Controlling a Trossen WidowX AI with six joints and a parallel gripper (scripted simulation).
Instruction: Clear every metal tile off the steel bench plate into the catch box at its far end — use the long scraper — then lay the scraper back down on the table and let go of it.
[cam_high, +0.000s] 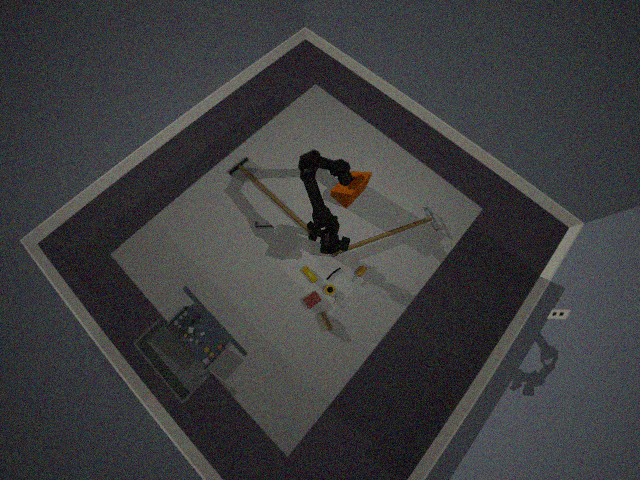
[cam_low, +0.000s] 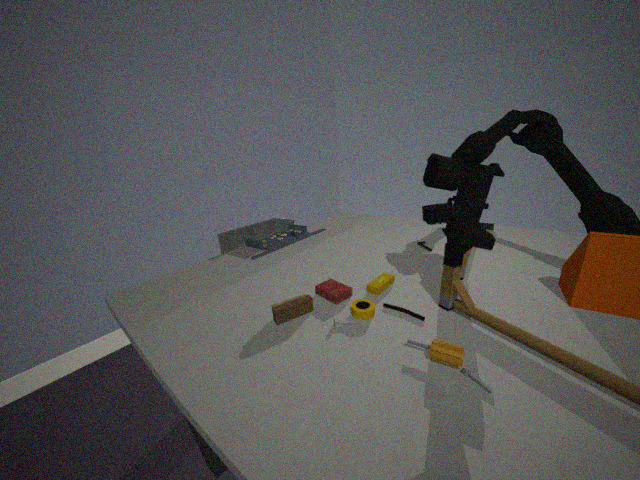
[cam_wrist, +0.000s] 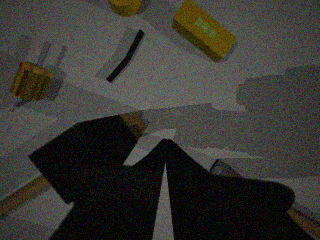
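My gripper tip is now 3 cm short of the long scraper, 40 cm to the left of it and 2 cm above it. From my gripper tip the other things lie so: black strip: 5 cm ahead, 11 cm to the left, 8 cm below; then yellow block: 16 cm ahead, 4 cm to the left, 7 cm below; then yellow tape roll: 12 cm ahead, 16 cm to the left, 7 cm below.
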